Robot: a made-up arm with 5 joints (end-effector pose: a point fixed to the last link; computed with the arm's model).
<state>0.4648 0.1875 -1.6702 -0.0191 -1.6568</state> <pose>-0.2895 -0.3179 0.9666 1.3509 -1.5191 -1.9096</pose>
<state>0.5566 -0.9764 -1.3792 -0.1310 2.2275</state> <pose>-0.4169 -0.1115 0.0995 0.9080 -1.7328 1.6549</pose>
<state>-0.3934 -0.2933 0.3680 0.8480 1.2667</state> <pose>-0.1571 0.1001 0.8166 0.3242 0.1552 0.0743</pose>
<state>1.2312 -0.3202 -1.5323 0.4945 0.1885</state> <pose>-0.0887 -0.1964 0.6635 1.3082 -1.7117 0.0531</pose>
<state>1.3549 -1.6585 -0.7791 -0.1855 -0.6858</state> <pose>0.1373 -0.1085 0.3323 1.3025 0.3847 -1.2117</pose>
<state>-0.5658 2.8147 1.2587 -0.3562 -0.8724</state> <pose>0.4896 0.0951 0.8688 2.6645 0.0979 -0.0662</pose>
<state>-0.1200 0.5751 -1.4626 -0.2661 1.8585</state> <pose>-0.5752 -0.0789 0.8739 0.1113 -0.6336 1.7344</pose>
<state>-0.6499 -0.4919 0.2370 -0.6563 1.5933</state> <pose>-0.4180 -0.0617 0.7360 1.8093 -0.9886 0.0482</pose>
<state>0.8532 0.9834 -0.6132 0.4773 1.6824</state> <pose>-0.3864 0.0888 1.0947 -0.8302 0.0256 1.7750</pose>
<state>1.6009 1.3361 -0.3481 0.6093 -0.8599</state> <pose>-0.4057 0.4111 0.8985 0.2616 -2.6906 1.0918</pose>
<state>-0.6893 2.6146 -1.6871 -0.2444 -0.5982</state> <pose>0.2216 0.8156 0.9149 -0.5216 -0.7561 0.4888</pose>
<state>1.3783 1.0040 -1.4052 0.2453 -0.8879</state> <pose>-0.3227 0.0398 1.1496 1.4134 -1.8570 0.5257</pose>
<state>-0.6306 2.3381 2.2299 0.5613 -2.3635</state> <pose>0.2966 -0.1243 1.2212 1.8148 -0.4530 -1.9717</pose>
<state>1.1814 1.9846 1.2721 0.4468 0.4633</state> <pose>-0.0187 0.4416 0.7296 -2.3878 -0.4476 -0.1023</pose>
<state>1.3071 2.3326 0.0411 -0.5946 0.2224</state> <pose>-0.4656 0.4983 0.4696 -1.3472 -1.1939 1.0607</pose>
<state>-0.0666 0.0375 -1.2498 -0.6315 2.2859</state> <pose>-0.5287 -0.2320 0.6350 0.5347 -0.8522 2.1343</pose>
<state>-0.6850 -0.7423 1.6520 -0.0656 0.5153</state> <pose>0.2167 0.0580 0.4273 1.2637 0.8212 -0.6762</pose>
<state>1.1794 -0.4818 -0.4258 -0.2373 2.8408</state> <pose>0.3236 -0.3535 0.7188 -1.1271 -0.4163 -2.5970</pose>
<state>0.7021 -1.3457 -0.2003 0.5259 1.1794</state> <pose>-0.1700 -0.0856 0.4787 1.4376 -0.4847 0.6027</pose>
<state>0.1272 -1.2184 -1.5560 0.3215 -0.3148</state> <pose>-0.4201 0.1401 0.4031 1.0117 -1.6970 -2.3372</pose>
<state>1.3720 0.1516 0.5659 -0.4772 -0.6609</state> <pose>0.2222 0.4441 0.8085 -0.3363 -0.5091 0.0280</pose>
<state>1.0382 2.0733 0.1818 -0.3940 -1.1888</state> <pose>-0.1338 0.7649 0.7510 -1.1275 -2.4851 0.1842</pose>
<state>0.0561 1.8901 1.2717 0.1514 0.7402</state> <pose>0.2746 0.3430 0.7372 -1.6348 0.8503 -0.7692</pose>
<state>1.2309 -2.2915 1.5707 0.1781 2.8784</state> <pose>0.0142 0.7092 0.2138 -0.9177 -0.7464 -0.7339</pose>
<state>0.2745 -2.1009 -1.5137 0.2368 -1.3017</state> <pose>-0.4179 0.3855 0.1092 -0.5890 -0.6092 2.4293</pose>
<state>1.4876 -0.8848 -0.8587 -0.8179 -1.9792</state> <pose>0.4398 -0.0463 0.4777 0.3509 0.5140 -1.2175</pose>
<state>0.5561 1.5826 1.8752 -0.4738 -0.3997</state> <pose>0.2988 0.0465 0.9179 -2.2408 -0.2329 -1.3125</pose>
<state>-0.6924 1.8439 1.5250 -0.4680 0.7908</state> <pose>0.3395 -0.0456 0.7741 -0.9740 1.0506 -1.8121</pose>
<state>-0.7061 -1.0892 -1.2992 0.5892 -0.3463</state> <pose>-0.3415 0.3531 0.5069 0.1260 1.5539 2.4342</pose>
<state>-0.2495 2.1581 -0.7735 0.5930 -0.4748</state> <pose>0.1583 0.6812 0.7761 -1.4620 -1.3574 1.0772</pose>
